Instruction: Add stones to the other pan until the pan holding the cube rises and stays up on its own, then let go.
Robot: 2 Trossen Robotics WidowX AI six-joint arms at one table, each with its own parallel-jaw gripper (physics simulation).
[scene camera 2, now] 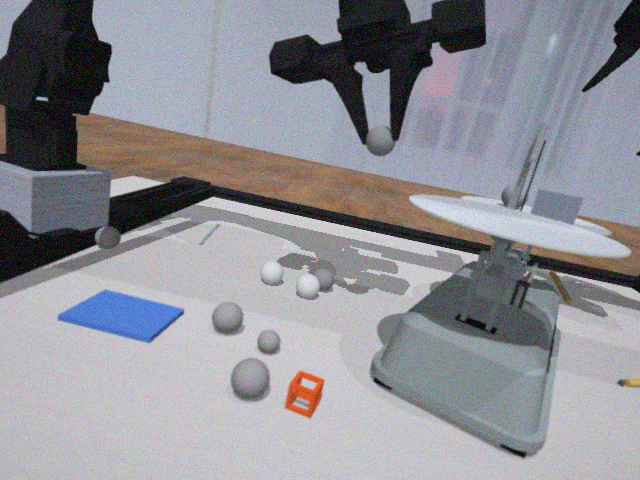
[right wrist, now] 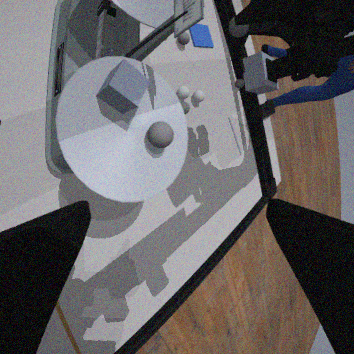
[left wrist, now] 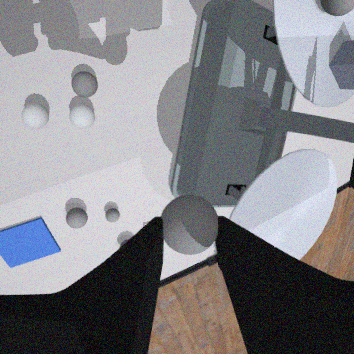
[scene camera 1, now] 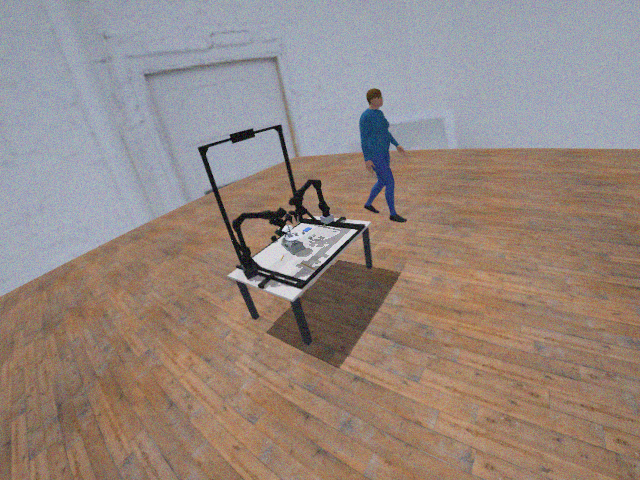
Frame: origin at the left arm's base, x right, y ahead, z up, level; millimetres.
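Seen in the pictures: left gripper, fingertip midpoint: (scene camera 2: 380, 142) (right wrist: 236, 25) (left wrist: 188, 224) (scene camera 1: 297, 221); right gripper, fingertip midpoint: (scene camera 2: 610, 121) (right wrist: 179, 208) (scene camera 1: 289, 228); left arm's base, origin of the base link: (scene camera 2: 41, 163) (right wrist: 270, 70) (scene camera 1: 326, 215); right arm's base, origin of the base link: (scene camera 1: 248, 266).
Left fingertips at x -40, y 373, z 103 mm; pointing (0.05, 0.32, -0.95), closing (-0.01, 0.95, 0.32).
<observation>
Pixels of each thing's middle, then the offset from my left fingertips to it. "*": a spot on its surface instead.
- round grey stone, body centre: (left wrist: 188, 223) (scene camera 2: 380, 141) (right wrist: 238, 26) dz +1, dx -2, dy -1 mm
- balance scale, body centre: (scene camera 2: 510, 249) (left wrist: 286, 121) (right wrist: 124, 54) (scene camera 1: 290, 235) dz -74, dx -40, dy +138 mm
- grey cube, body centre: (right wrist: 122, 87) (scene camera 2: 555, 207) dz -32, dx -97, dy +170 mm
- blue pad, body centre: (scene camera 2: 125, 314) (left wrist: 24, 243) (right wrist: 200, 34) dz -188, dx +125, dy -163 mm
- orange open cube, body centre: (scene camera 2: 304, 393) dz -180, dx +144, dy +20 mm
- pencil, surface spot: (scene camera 2: 630, 382) * dz -185, dx -91, dy +282 mm
My left gripper (scene camera 2: 379, 138) (left wrist: 188, 224) is shut on a round grey stone (scene camera 2: 380, 141) (left wrist: 189, 232) (right wrist: 239, 27), held in the air beside the balance scale (scene camera 2: 465, 361). A grey cube (scene camera 2: 557, 206) (left wrist: 345, 67) (right wrist: 123, 86) and a grey stone (scene camera 2: 508, 196) (right wrist: 160, 134) sit on one white pan (right wrist: 90, 160). The other white pan (scene camera 2: 465, 219) (left wrist: 295, 200) looks tilted; no stone shows on its visible part. I cannot tell which pan is lower. My right gripper (right wrist: 179, 208) is open and empty, near the cube's pan; its fingers are partly cut off in scene camera 2.
White stones (scene camera 2: 271, 272) (scene camera 2: 308, 286) and several grey stones (scene camera 2: 227, 317) (scene camera 2: 268, 341) (scene camera 2: 250, 378) lie on the table, with a blue pad (scene camera 2: 121, 315), an orange open cube (scene camera 2: 291, 397) and a pencil (scene camera 2: 630, 382). Another grey stone (scene camera 2: 108, 237) lies by the black rail.
</observation>
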